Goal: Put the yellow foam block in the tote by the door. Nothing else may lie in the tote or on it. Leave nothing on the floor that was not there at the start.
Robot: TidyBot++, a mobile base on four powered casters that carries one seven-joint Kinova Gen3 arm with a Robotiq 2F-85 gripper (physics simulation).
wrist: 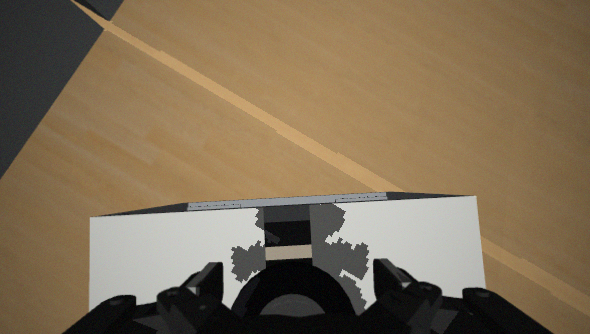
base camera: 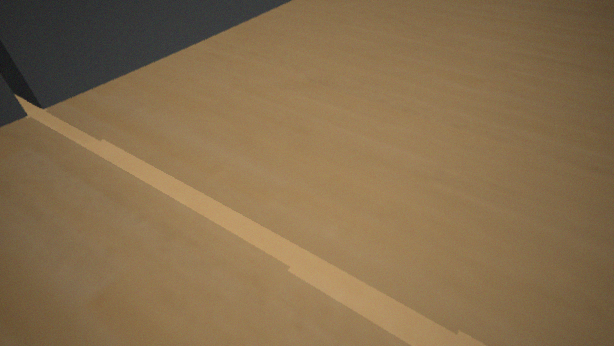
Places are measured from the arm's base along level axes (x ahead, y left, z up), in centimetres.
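Pixels of known places: gripper, fingertip midpoint: [wrist: 298, 277].
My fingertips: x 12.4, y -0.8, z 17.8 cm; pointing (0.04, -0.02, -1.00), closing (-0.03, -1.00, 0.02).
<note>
Behind a point stands the place of what it marks.
My gripper [wrist: 298, 277] @[x 12.4, y -0.8, z 17.8 cm] is open, with its two black fingers wide apart at the bottom of the wrist view. It hangs over the white top of the robot's own base [wrist: 165, 245] @[x 11.0, y 15.6, z -1.4 cm], and no object shows between the fingertips. The gripper does not show in the base camera view. The yellow foam block and the tote do not show in either view.
A dark grey upright surface [base camera: 130, 45] @[x 83.3, y 36.8, z -34.6 cm] [wrist: 35, 65] @[x 50.0, y 59.0, z -30.2 cm] stands at the upper left of both views, with a darker gap or edge near its corner. A light strip of sunlight or marking [base camera: 240, 227] @[x 39.2, y 8.8, z -39.7 cm] [wrist: 240, 102] @[x 41.8, y 12.0, z -39.7 cm] runs diagonally over the wooden floor [base camera: 425, 150] @[x 54.7, y -18.3, z -39.7 cm] [wrist: 450, 100] @[x 39.5, y -47.4, z -39.7 cm].
</note>
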